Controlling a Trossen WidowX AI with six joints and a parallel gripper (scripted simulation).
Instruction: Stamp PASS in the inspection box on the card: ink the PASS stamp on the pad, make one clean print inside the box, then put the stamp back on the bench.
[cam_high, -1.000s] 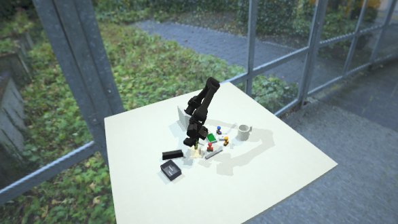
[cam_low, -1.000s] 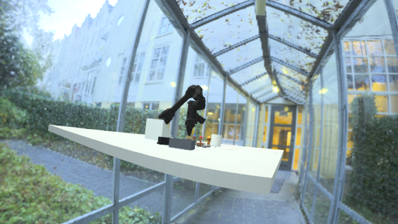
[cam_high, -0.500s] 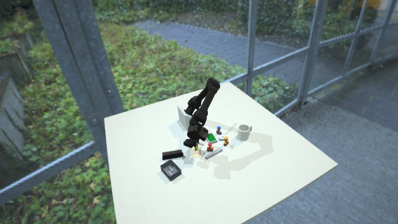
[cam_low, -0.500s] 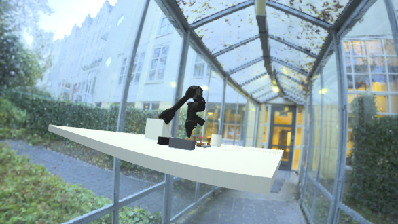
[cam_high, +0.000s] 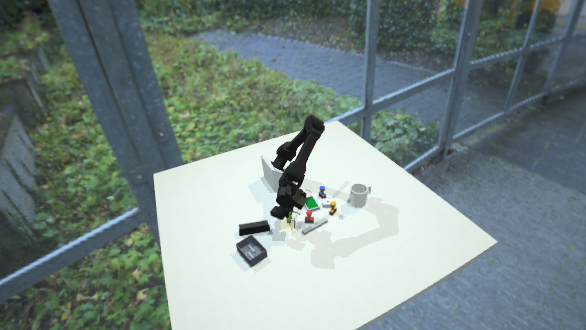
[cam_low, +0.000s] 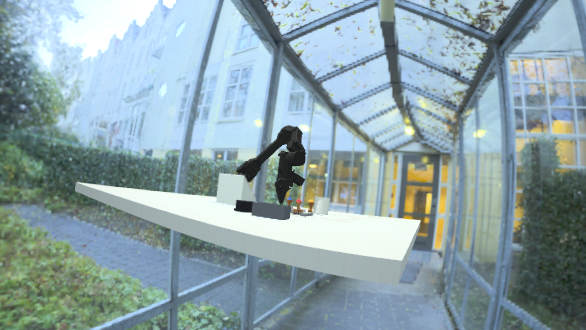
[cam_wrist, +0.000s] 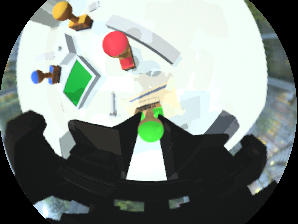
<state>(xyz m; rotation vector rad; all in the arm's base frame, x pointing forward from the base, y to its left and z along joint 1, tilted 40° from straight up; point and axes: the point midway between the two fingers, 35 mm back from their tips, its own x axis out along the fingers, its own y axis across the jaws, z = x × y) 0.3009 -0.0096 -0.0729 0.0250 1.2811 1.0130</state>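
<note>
The pale yellow card is 40 mm below my gripper tip, 10 mm to the right of it and 10 mm ahead of it. Round my gripper tip: green-knobbed stamp: right at my gripper tip; then red-knobbed stamp: 80 mm to the left, 40 mm ahead, 20 mm below; then grey bar: 90 mm to the left, 80 mm ahead, 30 mm below.
</note>
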